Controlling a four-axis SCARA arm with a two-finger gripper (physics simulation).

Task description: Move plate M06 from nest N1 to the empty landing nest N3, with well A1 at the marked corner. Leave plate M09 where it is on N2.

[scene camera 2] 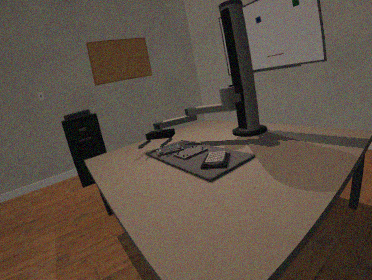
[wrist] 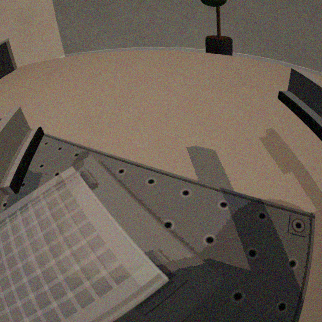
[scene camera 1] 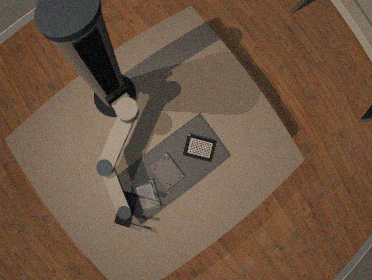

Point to a grey perforated deck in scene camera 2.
193, 164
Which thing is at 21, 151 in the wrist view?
My gripper.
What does my gripper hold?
Nothing.
